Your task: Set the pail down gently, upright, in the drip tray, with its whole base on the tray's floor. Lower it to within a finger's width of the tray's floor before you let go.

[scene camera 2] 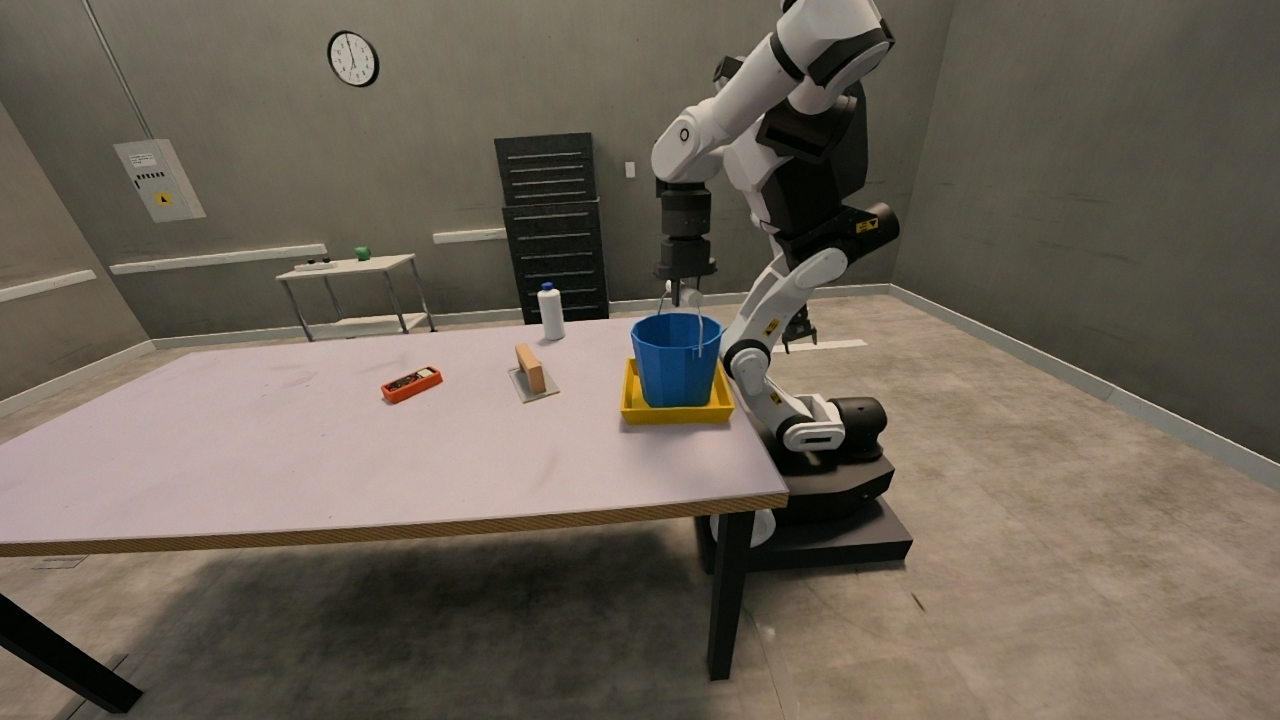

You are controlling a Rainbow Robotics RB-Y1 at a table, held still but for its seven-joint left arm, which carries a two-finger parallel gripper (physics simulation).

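The blue pail (pixel 677 362) is upright inside the yellow drip tray (pixel 677 416), at the table's right end. Its lower edge shows just behind the tray's front wall. Whether the base touches the tray's floor cannot be made out. The pail's wire handle stands up, with its white grip at the top. My gripper (pixel 685 291) points straight down above the pail's opening, its fingers at the white grip, and looks shut on the handle. The far finger is mostly hidden.
An orange meter (pixel 411 384), a float with a wooden handle (pixel 529 368) and a white bottle with a blue cap (pixel 551 313) are on the table (pixel 358 465), left of the tray. The robot's other arm hangs beyond the table's right edge.
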